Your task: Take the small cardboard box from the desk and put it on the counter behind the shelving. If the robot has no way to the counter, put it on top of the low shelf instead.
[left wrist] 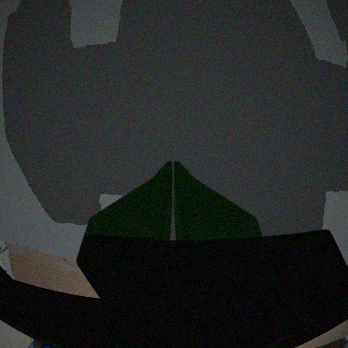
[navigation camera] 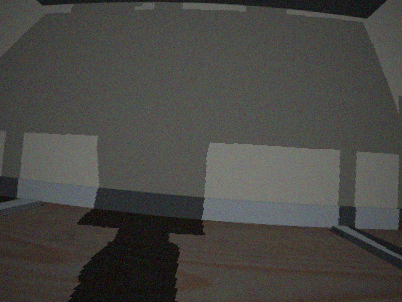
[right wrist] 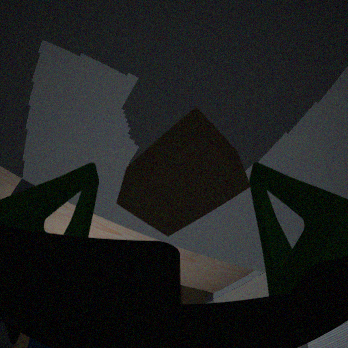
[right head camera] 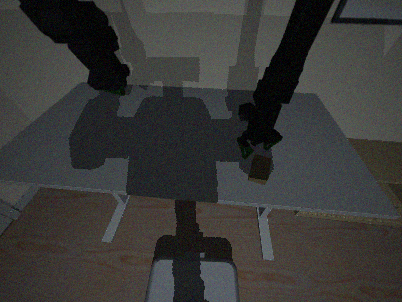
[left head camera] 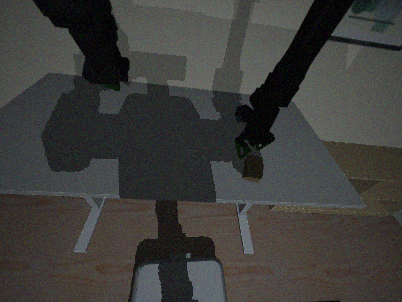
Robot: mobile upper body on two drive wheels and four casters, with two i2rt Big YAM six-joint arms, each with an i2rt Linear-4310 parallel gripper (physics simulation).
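Places are measured from the left arm's base along level axes (x ahead, y right, z down), in metres.
Where they show: left gripper, between the fingertips: (left wrist: 172, 170) (right head camera: 123, 94) (left head camera: 118, 89); right gripper, between the fingertips: (right wrist: 173, 171) (right head camera: 254, 153) (left head camera: 248, 153).
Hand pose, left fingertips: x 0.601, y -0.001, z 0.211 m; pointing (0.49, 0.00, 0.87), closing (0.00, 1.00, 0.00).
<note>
After its pixels a point has its place.
The small brown cardboard box (left head camera: 253, 167) {x 0.463, y 0.466, z 0.410 m} (right head camera: 260, 169) {x 0.459, y 0.469, z 0.410 m} (right wrist: 182, 175) {x 0.496, y 0.468, z 0.410 m} stands on the grey desk (left head camera: 300, 175) {x 0.464, y 0.691, z 0.460 m} (right head camera: 320, 175) {x 0.477, y 0.711, z 0.460 m}, toward the right of its near part in both head views. My right gripper (left head camera: 256, 148) (right head camera: 259, 149) {x 0.512, y 0.453, z 0.387 m} (right wrist: 173, 171) {x 0.512, y 0.453, z 0.387 m} is open above the desk, just beyond the box in the head views. In the right wrist view the box shows between the two spread fingertips, closer to the right-hand one; whether it touches is not clear. My left gripper (left wrist: 172, 170) {x 0.601, y -0.001, z 0.211 m} is shut and empty above the desk's far left part. The counter and the shelving cannot be made out surely.
A light wooden piece of furniture (left head camera: 372, 197) {x 0.666, y 1.833, z 1.066 m} (right head camera: 372, 160) {x 0.853, y 1.384, z 0.800 m} stands at the right beyond the desk. Desk legs (left head camera: 245, 232) (right head camera: 266, 235) rest on the wooden floor. A wall (navigation camera: 200, 90) {x 1.172, y 0.221, z 0.873 m} stands ahead. A framed picture hangs at the upper right of the head views.
</note>
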